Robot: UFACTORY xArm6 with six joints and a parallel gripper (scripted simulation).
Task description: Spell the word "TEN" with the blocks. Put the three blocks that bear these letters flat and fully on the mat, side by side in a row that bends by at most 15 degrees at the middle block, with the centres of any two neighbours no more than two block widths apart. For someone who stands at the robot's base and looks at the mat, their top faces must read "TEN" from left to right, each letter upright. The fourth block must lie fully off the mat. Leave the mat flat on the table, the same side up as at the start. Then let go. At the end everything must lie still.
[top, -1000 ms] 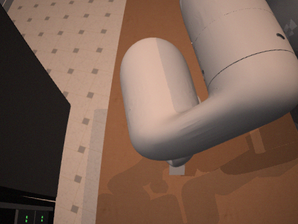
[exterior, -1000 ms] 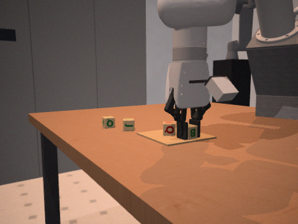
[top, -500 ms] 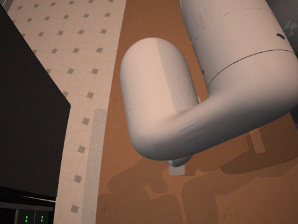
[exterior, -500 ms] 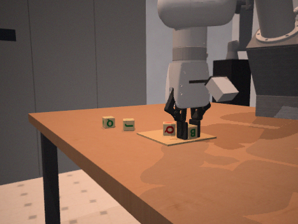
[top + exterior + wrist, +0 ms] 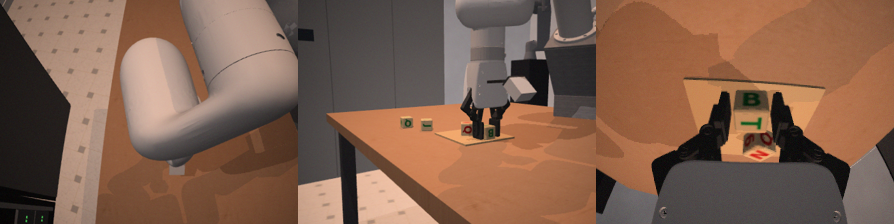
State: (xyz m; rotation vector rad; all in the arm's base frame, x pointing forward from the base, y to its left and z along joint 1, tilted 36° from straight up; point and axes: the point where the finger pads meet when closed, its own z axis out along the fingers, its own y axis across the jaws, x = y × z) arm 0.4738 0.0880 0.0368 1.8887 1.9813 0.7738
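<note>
The T block is 1 cm below my hand. Round my hand: tan mat: 5 cm to the right, 2 cm below, 1 cm ahead; X block: 17 cm to the right, 7 cm ahead, 1 cm below; E block: 24 cm to the right, 11 cm ahead, 1 cm below.
</note>
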